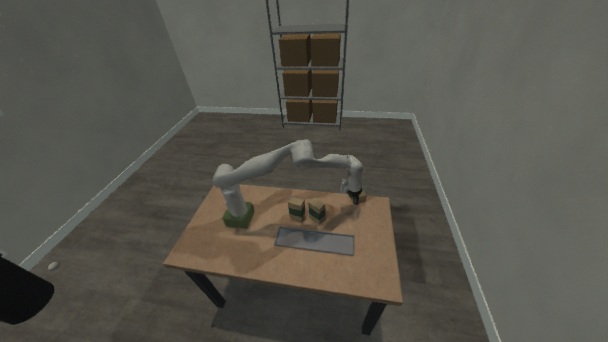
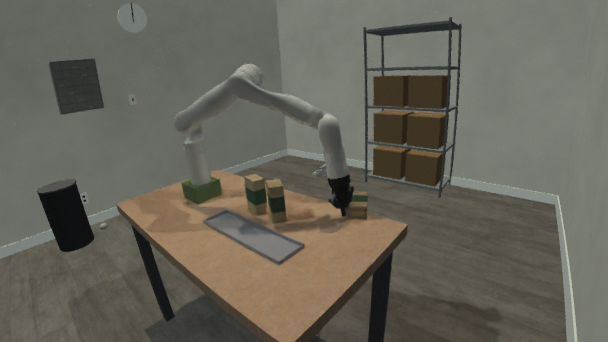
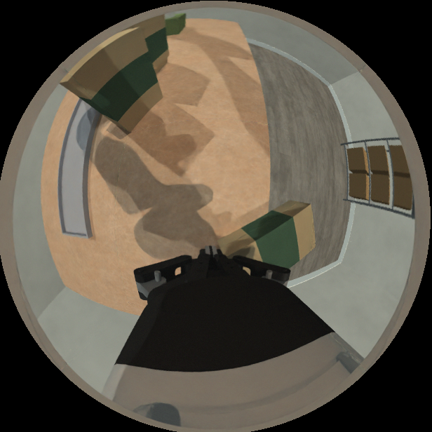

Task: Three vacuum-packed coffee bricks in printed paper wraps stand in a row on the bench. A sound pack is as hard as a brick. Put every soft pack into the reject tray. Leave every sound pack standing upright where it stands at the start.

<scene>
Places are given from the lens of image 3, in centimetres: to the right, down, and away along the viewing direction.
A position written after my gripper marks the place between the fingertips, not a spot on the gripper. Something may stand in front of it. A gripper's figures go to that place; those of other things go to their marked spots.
my gripper (image 3: 209, 252): 0, 5, 17
pack (image 3: 119, 81): -10, -14, 4
grey reject tray (image 3: 72, 162): -28, -11, 11
The marked spots on the grey reject tray and the pack are 20 cm apart.
</scene>
